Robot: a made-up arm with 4 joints.
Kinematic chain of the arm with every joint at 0, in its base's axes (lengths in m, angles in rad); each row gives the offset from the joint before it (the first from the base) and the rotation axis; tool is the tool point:
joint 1: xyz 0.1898 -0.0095 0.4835 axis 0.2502 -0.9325 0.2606
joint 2: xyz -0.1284 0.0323 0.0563 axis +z
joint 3: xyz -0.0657 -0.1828 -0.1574 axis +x
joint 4: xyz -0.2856 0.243 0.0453 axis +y
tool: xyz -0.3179 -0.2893 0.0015
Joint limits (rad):
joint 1: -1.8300..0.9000
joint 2: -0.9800..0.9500
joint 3: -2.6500..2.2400
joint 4: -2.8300..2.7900
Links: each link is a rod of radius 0.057 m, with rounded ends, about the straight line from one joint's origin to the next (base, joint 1, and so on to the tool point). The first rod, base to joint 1, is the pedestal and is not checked.
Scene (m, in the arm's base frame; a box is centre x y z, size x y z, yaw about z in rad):
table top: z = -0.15
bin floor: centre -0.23 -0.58 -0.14 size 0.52 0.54 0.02 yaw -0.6
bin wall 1: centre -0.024 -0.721 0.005 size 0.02 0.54 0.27 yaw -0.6
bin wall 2: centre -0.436 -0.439 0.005 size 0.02 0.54 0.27 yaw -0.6
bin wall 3: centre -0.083 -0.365 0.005 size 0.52 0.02 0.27 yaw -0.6
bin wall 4: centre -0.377 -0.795 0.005 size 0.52 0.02 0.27 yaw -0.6
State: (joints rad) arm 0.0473 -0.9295 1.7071 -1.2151
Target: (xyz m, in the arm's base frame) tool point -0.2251 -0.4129 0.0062
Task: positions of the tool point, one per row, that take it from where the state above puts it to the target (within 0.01 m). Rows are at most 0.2 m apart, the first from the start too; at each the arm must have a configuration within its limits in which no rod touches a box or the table.
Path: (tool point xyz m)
1: -0.3099 0.4454 0.3675
2: -0.4645 0.3898 0.3751
3: -0.5916 0.2732 0.3835
4: -0.6669 0.1133 0.3902
5: -0.6767 -0.0629 0.3917
6: -0.6205 -0.2258 0.3855
7: -0.5110 -0.3485 0.3715
8: -0.3702 -0.4128 0.3535
9: -0.2251 -0.4129 0.3386
10: -0.2469 -0.4330 0.1772
11: -0.2251 -0.4129 0.0062

